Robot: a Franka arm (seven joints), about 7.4 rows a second.
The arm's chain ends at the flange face. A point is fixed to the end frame.
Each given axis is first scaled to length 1.
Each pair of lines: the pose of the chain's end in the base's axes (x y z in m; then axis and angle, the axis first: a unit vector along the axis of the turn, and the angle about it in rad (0 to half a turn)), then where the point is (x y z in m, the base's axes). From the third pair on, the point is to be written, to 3 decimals.
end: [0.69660, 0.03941, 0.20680, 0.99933, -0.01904, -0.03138, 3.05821]
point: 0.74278 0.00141 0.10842
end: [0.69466, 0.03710, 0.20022, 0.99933, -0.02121, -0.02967, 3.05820]
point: 0.74103 -0.00111 0.10201
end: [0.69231, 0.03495, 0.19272, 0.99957, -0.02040, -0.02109, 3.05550]
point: 0.740 -0.003 0.095
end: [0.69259, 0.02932, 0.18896, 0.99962, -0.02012, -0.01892, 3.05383]
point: 0.741 -0.009 0.092
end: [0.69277, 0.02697, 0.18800, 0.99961, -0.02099, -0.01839, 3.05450]
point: 0.741 -0.012 0.091
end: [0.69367, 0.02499, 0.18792, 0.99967, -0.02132, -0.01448, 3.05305]
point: 0.743 -0.014 0.091
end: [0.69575, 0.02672, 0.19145, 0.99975, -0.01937, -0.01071, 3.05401]
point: 0.746 -0.012 0.095
